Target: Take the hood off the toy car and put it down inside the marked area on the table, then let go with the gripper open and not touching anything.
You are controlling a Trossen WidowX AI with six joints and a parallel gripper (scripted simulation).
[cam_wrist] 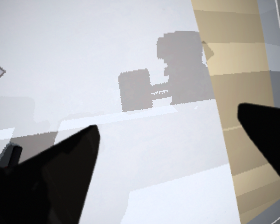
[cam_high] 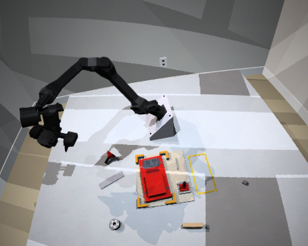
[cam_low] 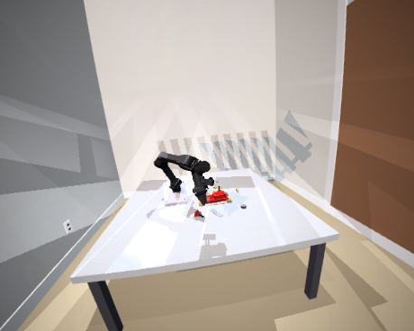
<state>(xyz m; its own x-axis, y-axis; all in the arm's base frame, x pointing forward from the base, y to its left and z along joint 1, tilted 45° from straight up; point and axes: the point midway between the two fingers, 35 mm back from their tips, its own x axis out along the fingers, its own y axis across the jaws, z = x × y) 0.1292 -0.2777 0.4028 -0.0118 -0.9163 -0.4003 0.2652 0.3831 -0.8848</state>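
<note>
Right now my gripper tip is 20 cm short of the red hood, 37 cm to the right of it and 14 cm above it. From my gripper tip the other things lie so: wooden block (39 cm ahead, 46 cm to the left, 17 cm below); then grey strip (11 cm ahead, 18 cm to the left, 18 cm below).
</note>
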